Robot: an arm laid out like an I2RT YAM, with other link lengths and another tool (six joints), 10 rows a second.
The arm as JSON. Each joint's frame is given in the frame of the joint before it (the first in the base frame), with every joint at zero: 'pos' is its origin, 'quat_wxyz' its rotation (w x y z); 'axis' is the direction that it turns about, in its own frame. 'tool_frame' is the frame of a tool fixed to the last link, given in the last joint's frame.
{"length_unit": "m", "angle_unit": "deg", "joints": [
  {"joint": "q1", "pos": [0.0, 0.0, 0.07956], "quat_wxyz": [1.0, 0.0, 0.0, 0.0], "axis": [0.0, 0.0, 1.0]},
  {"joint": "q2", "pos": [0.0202, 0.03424, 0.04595], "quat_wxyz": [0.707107, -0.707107, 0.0, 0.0], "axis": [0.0, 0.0, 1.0]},
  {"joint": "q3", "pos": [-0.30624, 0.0, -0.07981], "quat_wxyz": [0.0, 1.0, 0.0, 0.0], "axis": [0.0, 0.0, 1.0]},
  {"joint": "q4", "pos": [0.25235, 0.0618, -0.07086], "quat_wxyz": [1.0, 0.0, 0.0, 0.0], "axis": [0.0, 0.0, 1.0]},
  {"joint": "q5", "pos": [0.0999, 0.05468, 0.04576], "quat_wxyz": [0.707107, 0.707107, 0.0, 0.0], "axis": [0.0, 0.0, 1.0]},
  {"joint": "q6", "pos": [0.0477, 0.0, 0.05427], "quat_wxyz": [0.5, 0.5, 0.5, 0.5], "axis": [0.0, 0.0, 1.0]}
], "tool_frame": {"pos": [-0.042, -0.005, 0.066], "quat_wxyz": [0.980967, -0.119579, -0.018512, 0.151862]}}
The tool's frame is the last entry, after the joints.
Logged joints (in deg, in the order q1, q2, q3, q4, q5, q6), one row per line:
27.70 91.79 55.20 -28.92 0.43 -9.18
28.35 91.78 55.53 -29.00 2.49 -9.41
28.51 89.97 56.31 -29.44 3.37 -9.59
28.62 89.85 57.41 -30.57 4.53 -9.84
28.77 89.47 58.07 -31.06 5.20 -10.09
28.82 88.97 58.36 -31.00 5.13 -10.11
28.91 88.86 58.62 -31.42 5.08 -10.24
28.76 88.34 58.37 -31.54 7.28 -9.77
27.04 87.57 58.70 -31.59 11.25 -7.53
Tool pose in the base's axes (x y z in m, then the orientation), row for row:
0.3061 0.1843 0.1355 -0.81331 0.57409 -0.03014 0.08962
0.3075 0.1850 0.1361 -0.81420 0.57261 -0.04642 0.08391
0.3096 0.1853 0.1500 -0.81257 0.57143 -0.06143 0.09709
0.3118 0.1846 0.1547 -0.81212 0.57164 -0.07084 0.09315
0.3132 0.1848 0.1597 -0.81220 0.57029 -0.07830 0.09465
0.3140 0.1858 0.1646 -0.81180 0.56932 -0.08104 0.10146
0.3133 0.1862 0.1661 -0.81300 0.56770 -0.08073 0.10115
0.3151 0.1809 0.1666 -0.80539 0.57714 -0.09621 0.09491
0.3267 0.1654 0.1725 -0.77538 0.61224 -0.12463 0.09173
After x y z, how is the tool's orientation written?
As a quaternion, x y z w.
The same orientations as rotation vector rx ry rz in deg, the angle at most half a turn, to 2 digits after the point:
-138.59 97.83 -5.14
-139.21 97.90 -7.94
-137.86 96.95 -10.42
-138.10 97.21 -12.05
-137.99 96.89 -13.30
-137.38 96.34 -13.71
-137.61 96.09 -13.66
-136.81 98.04 -16.34
-131.96 104.20 -21.21

